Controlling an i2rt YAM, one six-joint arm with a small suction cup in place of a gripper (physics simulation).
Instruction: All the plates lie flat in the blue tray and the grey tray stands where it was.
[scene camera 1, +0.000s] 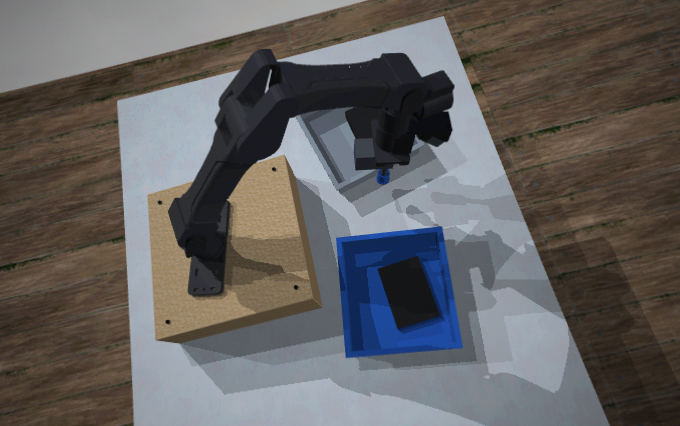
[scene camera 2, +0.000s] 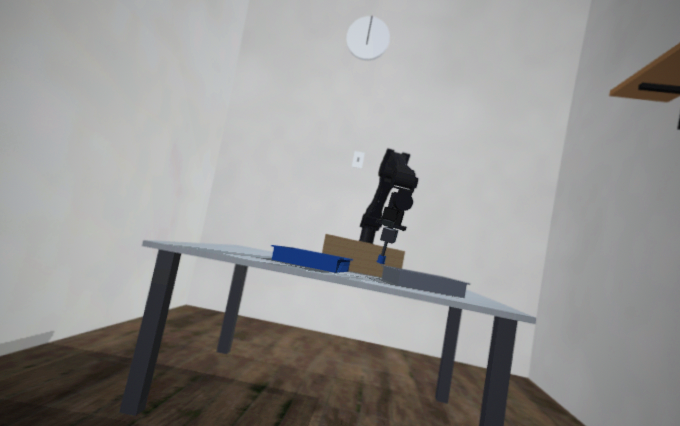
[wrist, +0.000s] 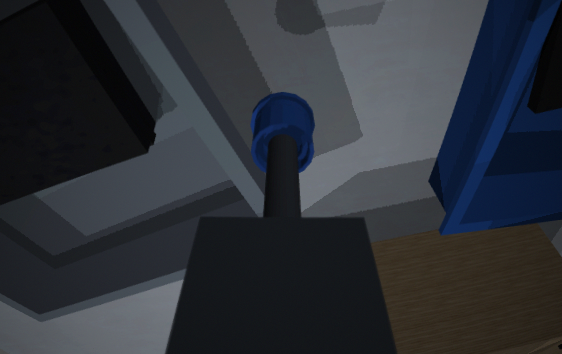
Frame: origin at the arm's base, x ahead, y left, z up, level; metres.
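Where they show: hand at its tool point: (scene camera 1: 382, 178) (scene camera 2: 380, 262) (wrist: 282, 121); arm's base at its link origin: (scene camera 1: 210, 246) (scene camera 2: 365, 246).
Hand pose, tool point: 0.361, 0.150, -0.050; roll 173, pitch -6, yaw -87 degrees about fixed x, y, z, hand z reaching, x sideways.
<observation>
Each offset is from my tool point to the centre of the thing, as dx, dy, dz. Level surfaces: height alone.
My gripper, a blue suction cup (scene camera 1: 382, 177) (scene camera 2: 381, 259) (wrist: 283, 125) pointing down, holds nothing and hangs above the table by the grey tray's edge on the side towards the blue tray. A black plate {+0.039, -0.242, -0.051} (scene camera 1: 409, 293) (wrist: 550, 80) lies flat and turned at an angle in the blue tray {+0.013, -0.243, -0.034} (scene camera 1: 403, 352) (scene camera 2: 306, 258) (wrist: 465, 120). Another black plate {-0.016, +0.150, -0.030} (scene camera 1: 357, 120) (wrist: 65, 100) lies in the grey tray {-0.056, +0.144, -0.034} (scene camera 1: 323, 155) (scene camera 2: 426, 281) (wrist: 192, 115); the arm partly hides it in scene camera 1. The tray walls hide both plates in scene camera 2.
The arm's base stands on a wooden block (scene camera 1: 265, 215) (scene camera 2: 351, 246) (wrist: 460, 285) beside the trays. The arm reaches over the grey tray. Both trays stand apart on the light table {dz -0.059} (scene camera 1: 165, 135) (scene camera 2: 481, 299). The blue tray's walls rise around its plate.
</observation>
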